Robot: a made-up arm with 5 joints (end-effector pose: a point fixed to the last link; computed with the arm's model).
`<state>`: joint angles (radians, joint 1 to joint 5).
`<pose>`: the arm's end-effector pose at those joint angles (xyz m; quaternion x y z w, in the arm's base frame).
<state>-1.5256 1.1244 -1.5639 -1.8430 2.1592</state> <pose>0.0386 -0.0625 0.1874 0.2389 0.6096 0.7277 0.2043</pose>
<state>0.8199 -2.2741 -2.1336 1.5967 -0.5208</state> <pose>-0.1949 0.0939 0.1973 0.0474 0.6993 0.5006 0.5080</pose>
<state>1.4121 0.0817 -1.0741 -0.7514 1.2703</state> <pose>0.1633 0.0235 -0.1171 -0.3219 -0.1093 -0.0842 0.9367</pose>
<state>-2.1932 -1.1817 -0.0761 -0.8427 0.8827</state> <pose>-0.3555 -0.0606 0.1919 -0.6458 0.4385 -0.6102 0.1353</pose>
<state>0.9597 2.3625 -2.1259 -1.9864 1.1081</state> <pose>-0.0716 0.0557 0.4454 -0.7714 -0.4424 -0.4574 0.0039</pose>
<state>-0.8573 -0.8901 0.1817 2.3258 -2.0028</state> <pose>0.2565 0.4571 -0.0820 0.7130 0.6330 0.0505 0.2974</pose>
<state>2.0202 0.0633 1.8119 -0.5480 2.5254</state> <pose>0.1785 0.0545 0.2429 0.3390 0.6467 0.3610 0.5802</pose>
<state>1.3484 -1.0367 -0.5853 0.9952 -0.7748</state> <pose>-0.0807 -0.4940 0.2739 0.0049 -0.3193 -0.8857 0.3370</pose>
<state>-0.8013 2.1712 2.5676 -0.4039 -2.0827</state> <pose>0.1748 0.2791 -0.0432 0.7352 0.6775 0.0206 0.0097</pose>
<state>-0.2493 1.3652 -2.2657 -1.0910 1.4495</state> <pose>-0.2238 -0.1269 0.1900 0.0339 0.4620 0.8410 0.2796</pose>
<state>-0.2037 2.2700 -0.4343 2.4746 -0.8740</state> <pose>-0.1251 -0.2702 0.4893 -0.6762 0.2525 -0.6375 0.2694</pose>
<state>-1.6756 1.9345 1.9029 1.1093 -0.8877</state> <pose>-0.3392 -0.1837 -0.0295 -0.1139 0.7036 -0.6650 0.2231</pose>
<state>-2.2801 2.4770 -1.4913 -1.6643 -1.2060</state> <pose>0.3735 0.0675 0.6195 0.3301 -0.1019 0.2637 0.9006</pose>
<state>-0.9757 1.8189 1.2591 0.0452 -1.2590</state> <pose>-0.4208 0.2072 -0.0558 0.1165 0.9766 -0.1533 0.0954</pose>
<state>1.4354 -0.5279 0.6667 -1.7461 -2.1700</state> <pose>0.3953 -0.1097 -0.1861 -0.3174 0.6401 -0.1183 0.6896</pose>
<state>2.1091 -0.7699 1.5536 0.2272 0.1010</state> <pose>-0.0112 -0.2702 0.4600 0.1406 -0.7072 -0.5127 0.4661</pose>
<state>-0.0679 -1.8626 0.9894 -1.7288 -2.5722</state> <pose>0.3196 0.3905 0.2252 -0.7148 -0.1646 -0.1349 0.6661</pose>
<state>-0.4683 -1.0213 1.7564 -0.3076 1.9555</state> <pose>-0.0863 -0.0195 0.1639 -0.8515 0.4534 0.2634 0.0046</pose>
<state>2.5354 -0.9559 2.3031 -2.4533 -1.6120</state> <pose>0.3676 -0.0729 0.2243 -0.8183 0.0378 -0.2679 0.5071</pose>
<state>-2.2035 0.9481 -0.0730 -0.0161 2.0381</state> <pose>-0.1088 -0.2767 0.1401 0.4642 -0.2294 0.7791 0.3533</pose>
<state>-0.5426 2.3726 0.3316 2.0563 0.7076</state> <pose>-0.0700 -0.1201 0.2534 -0.9372 0.2290 -0.0432 0.2593</pose>
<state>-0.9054 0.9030 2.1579 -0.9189 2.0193</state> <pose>-0.0364 -0.0370 0.2731 0.5080 -0.3709 -0.6191 0.4702</pose>
